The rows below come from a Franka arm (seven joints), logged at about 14 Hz.
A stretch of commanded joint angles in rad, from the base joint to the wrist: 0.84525, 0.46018, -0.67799, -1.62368, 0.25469, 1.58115, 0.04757; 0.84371, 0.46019, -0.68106, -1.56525, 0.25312, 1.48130, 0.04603; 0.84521, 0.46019, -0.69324, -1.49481, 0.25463, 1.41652, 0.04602; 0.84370, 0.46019, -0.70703, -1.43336, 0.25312, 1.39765, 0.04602; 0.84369, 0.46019, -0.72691, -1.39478, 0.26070, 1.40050, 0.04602; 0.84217, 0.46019, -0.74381, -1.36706, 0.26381, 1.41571, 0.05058; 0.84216, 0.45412, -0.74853, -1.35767, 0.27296, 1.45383, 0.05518; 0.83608, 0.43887, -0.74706, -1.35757, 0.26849, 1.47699, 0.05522; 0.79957, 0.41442, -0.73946, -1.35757, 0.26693, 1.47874, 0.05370; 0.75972, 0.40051, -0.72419, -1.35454, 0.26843, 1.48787, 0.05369; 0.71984, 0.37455, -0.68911, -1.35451, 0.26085, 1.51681, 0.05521; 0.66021, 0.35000, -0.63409, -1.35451, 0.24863, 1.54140, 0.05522; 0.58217, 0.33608, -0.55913, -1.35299, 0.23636, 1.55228, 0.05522; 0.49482, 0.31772, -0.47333, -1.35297, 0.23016, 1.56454, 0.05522; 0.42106, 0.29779, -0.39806, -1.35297, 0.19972, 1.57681, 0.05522; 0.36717, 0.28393, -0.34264, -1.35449, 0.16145, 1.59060, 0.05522
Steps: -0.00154, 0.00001, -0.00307, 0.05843, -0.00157, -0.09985, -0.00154; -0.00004, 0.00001, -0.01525, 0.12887, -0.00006, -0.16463, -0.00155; -0.00155, 0.00001, -0.02904, 0.19032, -0.00157, -0.18350, -0.00155; -0.00156, 0.00001, -0.04892, 0.22890, 0.00601, -0.18065, -0.00155; -0.00308, 0.00001, -0.06582, 0.25662, 0.00912, -0.16544, 0.00301; -0.00309, -0.00606, -0.07054, 0.26601, 0.01827, -0.12732, 0.00761; -0.00917, -0.02131, -0.06907, 0.26611, 0.01380, -0.10416, 0.00765; -0.04568, -0.04576, -0.06147, 0.26611, 0.01224, -0.10241, 0.00613; -0.08553, -0.05967, -0.04620, 0.26914, 0.01374, -0.09328, 0.00612; -0.12541, -0.08563, -0.01112, 0.26917, 0.00616, -0.06434, 0.00764; -0.18504, -0.11018, 0.04390, 0.26917, -0.00606, -0.03975, 0.00765; -0.26308, -0.12410, 0.11886, 0.27069, -0.01833, -0.02887, 0.00765; -0.35043, -0.14246, 0.20466, 0.27071, -0.02453, -0.01661, 0.00765; -0.42419, -0.16239, 0.27993, 0.27071, -0.05497, -0.00434, 0.00765; -0.47808, -0.17625, 0.33535, 0.26919, -0.09324, 0.00945, 0.00765
